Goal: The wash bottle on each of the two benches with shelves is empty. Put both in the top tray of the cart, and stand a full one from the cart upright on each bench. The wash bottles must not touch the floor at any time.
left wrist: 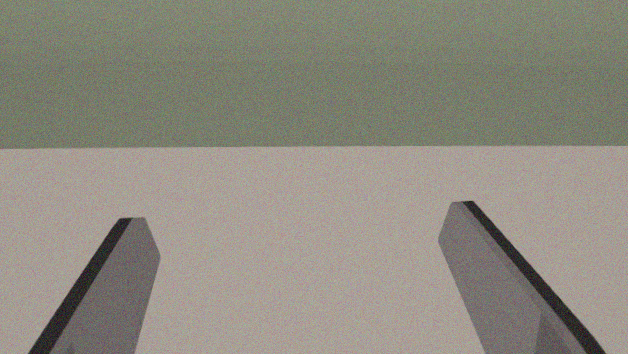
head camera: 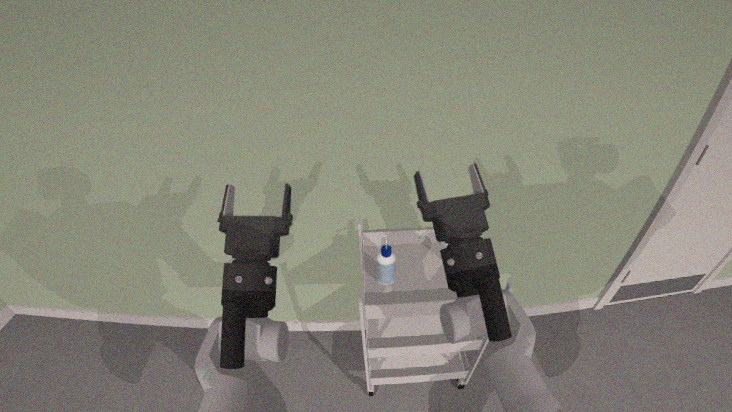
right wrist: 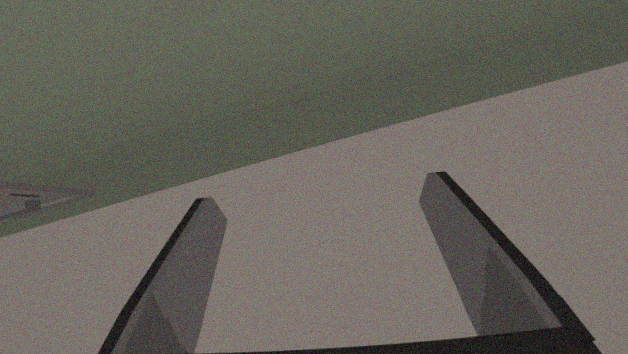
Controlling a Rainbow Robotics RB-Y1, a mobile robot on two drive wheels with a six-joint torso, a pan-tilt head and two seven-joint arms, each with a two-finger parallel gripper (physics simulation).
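Frame: origin at the robot's base, x ahead, y left, z up, level; metres.
Seen in the pictures: left gripper, fingertip midpoint: (left wrist: 303,229) (head camera: 258,185); right gripper, fingertip midpoint: (head camera: 445,169) (right wrist: 318,198).
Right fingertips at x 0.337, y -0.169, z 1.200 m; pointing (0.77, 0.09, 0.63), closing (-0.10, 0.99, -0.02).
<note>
A point is followed by its place in that frame.
A wash bottle (head camera: 386,268) {z 0.748, x 0.525, y -0.087 m} with a blue cap and pale blue contents stands upright on the top tray (head camera: 409,296) {z 0.663, x 0.469, y -0.156 m} of the white cart (head camera: 409,350) {z 0.439, x 0.393, y -0.156 m}, near its left side in the head view. The right gripper and forearm cover the tray's right part, so what stands there is hidden. My left gripper (head camera: 258,185) {z 1.199, x 0.332, y 0.167 m} (left wrist: 303,229) {z 1.199, x 0.332, y 0.167 m} is open and empty, in the air to the left of the cart. My right gripper (head camera: 446,168) {z 1.200, x 0.337, y -0.169 m} (right wrist: 318,198) {z 1.200, x 0.337, y -0.169 m} is open and empty, pictured above the cart's right side. The benches with shelves do not show in these views.
A green wall (head camera: 327,76) {z 1.288, x 0.780, y 0.048 m} is behind the cart, with a pale baseboard (head camera: 128,321) {z 0.024, x 0.857, y 1.467 m} above the grey floor (head camera: 163,353) {z 0.001, x 0.658, y 1.138 m}. A pale door (head camera: 671,225) {z 0.635, x 0.659, y -1.544 m} is at the right. Both wrist views show green wall and a pale flat surface. Shadows of the arms fall on the wall.
</note>
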